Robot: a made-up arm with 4 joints. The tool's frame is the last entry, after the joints. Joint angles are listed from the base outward. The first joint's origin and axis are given. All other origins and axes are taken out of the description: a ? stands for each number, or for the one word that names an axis. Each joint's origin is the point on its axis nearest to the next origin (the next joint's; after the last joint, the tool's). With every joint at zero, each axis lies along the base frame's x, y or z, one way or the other. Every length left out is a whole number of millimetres.
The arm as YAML. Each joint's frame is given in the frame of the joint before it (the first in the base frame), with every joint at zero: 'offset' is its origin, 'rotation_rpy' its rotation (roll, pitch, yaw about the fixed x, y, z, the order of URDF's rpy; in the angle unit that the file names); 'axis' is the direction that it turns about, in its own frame. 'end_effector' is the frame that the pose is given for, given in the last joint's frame.
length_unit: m
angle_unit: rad
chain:
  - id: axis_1
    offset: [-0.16, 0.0, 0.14]
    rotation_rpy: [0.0, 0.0, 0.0]
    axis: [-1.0, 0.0, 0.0]
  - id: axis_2
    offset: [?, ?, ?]
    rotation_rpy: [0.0, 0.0, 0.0]
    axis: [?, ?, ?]
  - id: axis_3
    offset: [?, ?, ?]
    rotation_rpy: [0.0, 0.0, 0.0]
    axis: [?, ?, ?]
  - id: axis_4
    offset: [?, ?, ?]
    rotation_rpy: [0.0, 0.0, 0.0]
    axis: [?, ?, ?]
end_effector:
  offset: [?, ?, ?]
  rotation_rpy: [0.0, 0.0, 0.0]
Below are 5 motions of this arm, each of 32 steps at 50 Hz.
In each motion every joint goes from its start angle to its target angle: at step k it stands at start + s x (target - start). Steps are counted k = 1, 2, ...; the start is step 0. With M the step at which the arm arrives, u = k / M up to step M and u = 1 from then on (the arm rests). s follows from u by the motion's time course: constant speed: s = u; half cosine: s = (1 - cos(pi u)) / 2; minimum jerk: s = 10 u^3 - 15 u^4 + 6 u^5.
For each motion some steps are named. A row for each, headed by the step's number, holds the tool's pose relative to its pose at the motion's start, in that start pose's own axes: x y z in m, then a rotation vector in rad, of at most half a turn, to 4 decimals.
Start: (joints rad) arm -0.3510 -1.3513 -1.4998 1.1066
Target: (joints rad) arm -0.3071 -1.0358 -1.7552 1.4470
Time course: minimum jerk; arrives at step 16
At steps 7, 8, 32:
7: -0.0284 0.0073 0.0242 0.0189 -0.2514 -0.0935
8: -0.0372 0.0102 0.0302 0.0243 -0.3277 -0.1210
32: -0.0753 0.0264 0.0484 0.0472 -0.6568 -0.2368

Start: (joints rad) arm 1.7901 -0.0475 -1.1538 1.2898
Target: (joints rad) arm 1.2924 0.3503 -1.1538 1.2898
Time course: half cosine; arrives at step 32
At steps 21, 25, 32:
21: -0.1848 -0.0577 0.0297 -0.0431 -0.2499 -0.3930
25: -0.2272 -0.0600 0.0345 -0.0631 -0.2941 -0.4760
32: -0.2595 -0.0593 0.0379 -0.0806 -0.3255 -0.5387

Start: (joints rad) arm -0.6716 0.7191 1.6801 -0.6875
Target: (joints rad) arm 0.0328 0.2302 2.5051 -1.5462
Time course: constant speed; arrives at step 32
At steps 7, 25, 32:
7: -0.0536 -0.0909 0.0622 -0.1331 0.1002 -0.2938
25: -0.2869 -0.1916 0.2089 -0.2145 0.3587 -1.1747
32: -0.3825 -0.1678 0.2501 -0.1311 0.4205 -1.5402

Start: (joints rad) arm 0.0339 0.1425 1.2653 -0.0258
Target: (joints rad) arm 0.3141 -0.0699 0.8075 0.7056
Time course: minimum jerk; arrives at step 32
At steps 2, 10, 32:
2: 0.0001 -0.0002 0.0001 0.0004 -0.0021 0.0001
10: 0.0116 -0.0124 0.0078 0.0326 -0.1697 0.0059
32: 0.0595 -0.0613 0.0482 0.2052 -0.9152 0.0355

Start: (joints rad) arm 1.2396 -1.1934 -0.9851 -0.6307
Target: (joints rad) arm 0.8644 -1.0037 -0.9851 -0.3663
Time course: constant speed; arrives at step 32
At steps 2, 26, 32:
2: 0.0046 -0.0004 0.0023 0.0004 -0.0384 0.0145
26: 0.0579 -0.0017 0.0264 0.0444 -0.4931 0.1930
32: 0.0711 -0.0012 0.0314 0.0670 -0.6043 0.2381

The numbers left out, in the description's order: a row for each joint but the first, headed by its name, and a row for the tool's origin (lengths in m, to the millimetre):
axis_2: xyz 0.0 -0.1 -0.06, axis 0.0 0.0 -1.0
axis_3: xyz 0.09 -0.23 0.0, axis -1.0 0.0 0.0
axis_4: xyz 0.0 -0.27 -0.12, axis 0.0 -1.0 0.0
tool: xyz 0.06 0.0 0.02

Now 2 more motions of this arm.
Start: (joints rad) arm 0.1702 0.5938 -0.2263 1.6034
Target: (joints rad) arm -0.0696 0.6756 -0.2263 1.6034
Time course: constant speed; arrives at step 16
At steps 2, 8, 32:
2: -0.0161 0.0003 0.0086 -0.0146 0.0142 -0.0243
8: -0.0631 0.0043 0.0359 -0.0585 0.0582 -0.0961
32: -0.1220 0.0162 0.0756 -0.1175 0.1203 -0.1894

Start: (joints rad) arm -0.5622 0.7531 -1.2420 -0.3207
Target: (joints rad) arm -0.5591 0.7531 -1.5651 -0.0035
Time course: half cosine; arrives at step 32
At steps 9, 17, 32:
9: 0.0038 0.0075 -0.0113 0.0561 -0.0581 0.0172
17: 0.0103 0.0238 -0.0328 0.1713 -0.1740 0.0419
32: 0.0165 0.0464 -0.0575 0.3176 -0.3148 0.0541

